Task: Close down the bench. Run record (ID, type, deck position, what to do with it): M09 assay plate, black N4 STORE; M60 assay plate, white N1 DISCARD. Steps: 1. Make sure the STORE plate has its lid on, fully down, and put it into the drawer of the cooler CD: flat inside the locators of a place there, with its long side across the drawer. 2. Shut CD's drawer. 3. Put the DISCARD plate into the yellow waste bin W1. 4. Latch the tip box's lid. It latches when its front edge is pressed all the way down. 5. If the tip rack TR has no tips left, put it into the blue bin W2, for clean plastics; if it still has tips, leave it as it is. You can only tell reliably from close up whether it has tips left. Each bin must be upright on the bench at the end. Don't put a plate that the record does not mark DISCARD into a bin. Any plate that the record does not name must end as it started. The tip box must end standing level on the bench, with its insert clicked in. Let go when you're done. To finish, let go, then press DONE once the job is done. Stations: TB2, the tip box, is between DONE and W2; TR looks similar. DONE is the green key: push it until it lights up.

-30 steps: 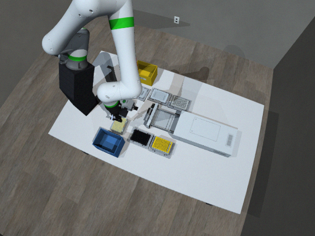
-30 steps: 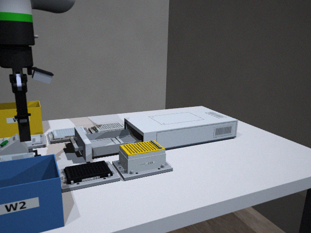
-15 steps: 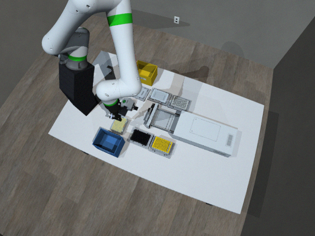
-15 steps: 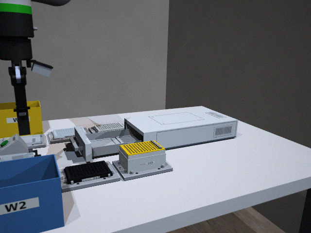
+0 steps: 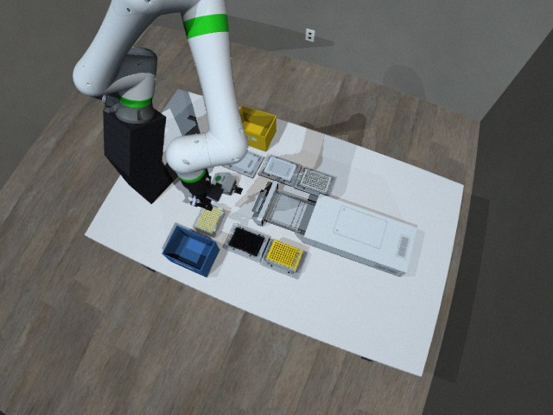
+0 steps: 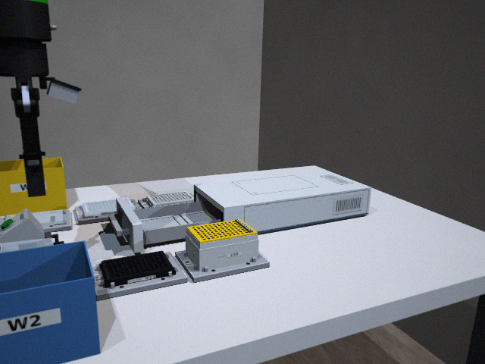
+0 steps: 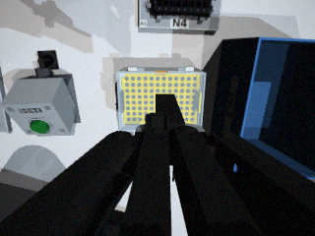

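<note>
Right now my hand is 2 cm past the yellow insert and 15 cm above it. From my hand the other things lie so: green done key (5 cm behind, 18 cm to the left, 14 cm below); blue bin W2 (4 cm behind, 16 cm to the right, 17 cm below); black plate (15 cm ahead, 4 cm to the right, 19 cm below).
</note>
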